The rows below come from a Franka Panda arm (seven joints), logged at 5 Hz.
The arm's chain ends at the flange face. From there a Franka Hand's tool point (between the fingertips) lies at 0.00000 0.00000 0.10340 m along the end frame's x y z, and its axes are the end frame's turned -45 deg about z.
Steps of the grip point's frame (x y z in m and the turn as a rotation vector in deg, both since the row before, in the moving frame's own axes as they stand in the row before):
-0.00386 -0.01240 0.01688 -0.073 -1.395 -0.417
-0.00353 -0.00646 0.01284 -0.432 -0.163 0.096
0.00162 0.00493 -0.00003 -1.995 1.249 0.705
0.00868 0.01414 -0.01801 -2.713 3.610 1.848
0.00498 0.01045 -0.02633 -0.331 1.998 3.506
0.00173 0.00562 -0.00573 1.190 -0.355 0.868
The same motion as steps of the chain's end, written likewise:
-0.00982 -0.00792 0.01691 -1.038 -0.935 -0.417
-0.00741 -0.00283 0.01284 -0.421 0.190 0.096
0.00050 0.00136 0.00006 -0.528 2.294 0.705
0.00806 0.00487 -0.01769 0.634 4.471 1.848
0.00788 0.00590 -0.02627 1.179 1.647 3.506
0.00716 0.00383 -0.00571 0.590 -1.092 0.868

